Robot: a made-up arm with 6 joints.
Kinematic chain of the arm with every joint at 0, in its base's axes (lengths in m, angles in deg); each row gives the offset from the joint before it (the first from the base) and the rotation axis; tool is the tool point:
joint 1: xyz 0 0 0.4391 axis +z
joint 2: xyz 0.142 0 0 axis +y
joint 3: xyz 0 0 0.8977 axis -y
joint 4: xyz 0 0 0.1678 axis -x
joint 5: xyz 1.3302 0 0 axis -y
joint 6: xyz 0.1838 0 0 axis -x
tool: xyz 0 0 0
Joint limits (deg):
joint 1: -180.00..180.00
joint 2: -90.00..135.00
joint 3: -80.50..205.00
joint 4: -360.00..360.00
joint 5: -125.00..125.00
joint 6: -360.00..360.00
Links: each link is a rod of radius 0.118 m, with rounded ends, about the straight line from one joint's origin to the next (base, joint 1, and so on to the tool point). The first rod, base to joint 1, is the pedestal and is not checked.
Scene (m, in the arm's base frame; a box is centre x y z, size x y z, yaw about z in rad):
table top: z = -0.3
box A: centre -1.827 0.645 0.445 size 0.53 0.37 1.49 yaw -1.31
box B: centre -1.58 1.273 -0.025 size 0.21 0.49 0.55 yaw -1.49
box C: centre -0.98 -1.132 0 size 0.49 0.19 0.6 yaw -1.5
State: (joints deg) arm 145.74 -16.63 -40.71 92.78 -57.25 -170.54
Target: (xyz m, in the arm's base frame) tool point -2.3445 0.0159 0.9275
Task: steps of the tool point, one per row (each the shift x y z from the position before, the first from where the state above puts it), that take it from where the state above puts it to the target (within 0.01 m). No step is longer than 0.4 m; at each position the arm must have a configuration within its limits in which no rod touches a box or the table.
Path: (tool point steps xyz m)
1: -0.2119 -0.1010 0.2648
2: -0.1586 -0.1644 0.2678
3: -0.0904 -0.2071 0.2610
4: -0.2775 -0.0390 -0.1121
5: -0.2574 -0.0742 -0.1664
6: -0.2213 -0.1060 -0.2133
7: -0.1714 -0.1304 -0.2503

